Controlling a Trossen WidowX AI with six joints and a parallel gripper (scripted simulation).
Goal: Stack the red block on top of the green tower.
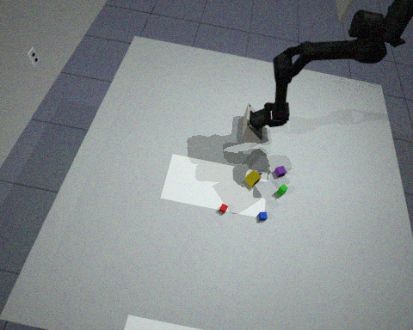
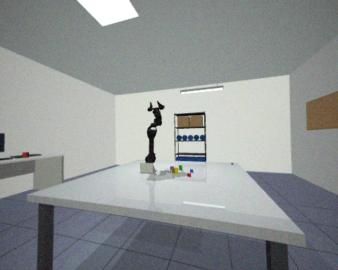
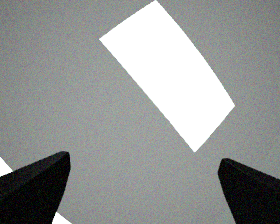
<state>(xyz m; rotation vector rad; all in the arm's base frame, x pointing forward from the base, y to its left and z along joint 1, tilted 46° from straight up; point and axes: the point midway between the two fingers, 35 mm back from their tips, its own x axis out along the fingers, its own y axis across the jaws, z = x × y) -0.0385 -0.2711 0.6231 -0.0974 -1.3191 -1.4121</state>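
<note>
My gripper tip is now 700 mm above the red block, 400 mm short of it and 360 mm to the left of it. Round my gripper tip: purple block (700 mm below, 220 mm ahead, 140 mm to the right); then blue block (700 mm below, 410 mm ahead, 210 mm to the right); then yellow block (700 mm below, 270 mm ahead, 250 mm to the right).
</note>
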